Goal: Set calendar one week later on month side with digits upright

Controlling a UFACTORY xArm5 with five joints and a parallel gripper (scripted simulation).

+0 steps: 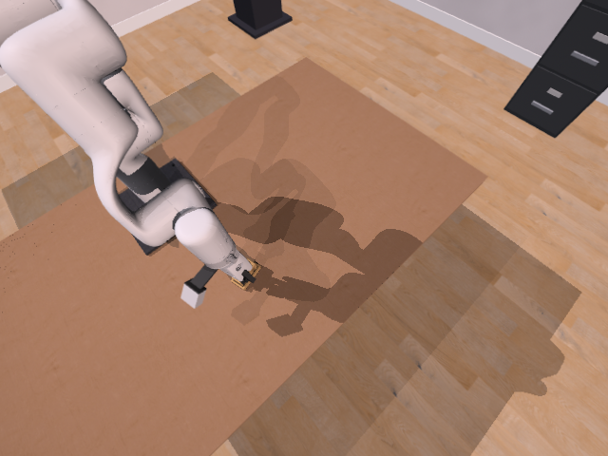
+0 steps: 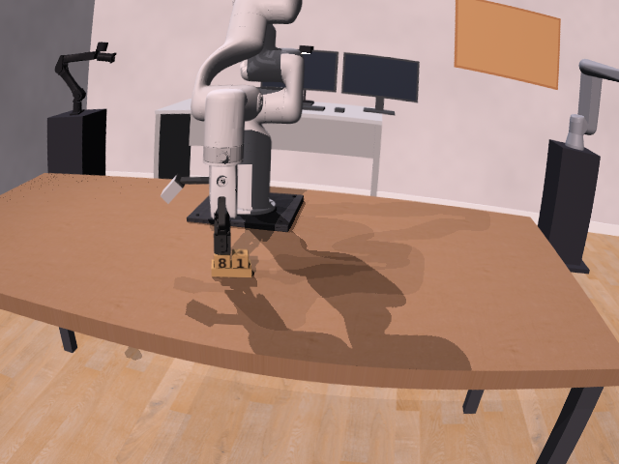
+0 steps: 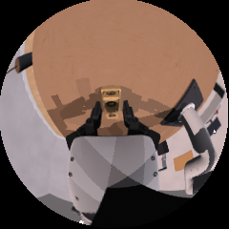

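Now: the wooden calendar tray 60 mm below my hand and 20 mm to the left of it.
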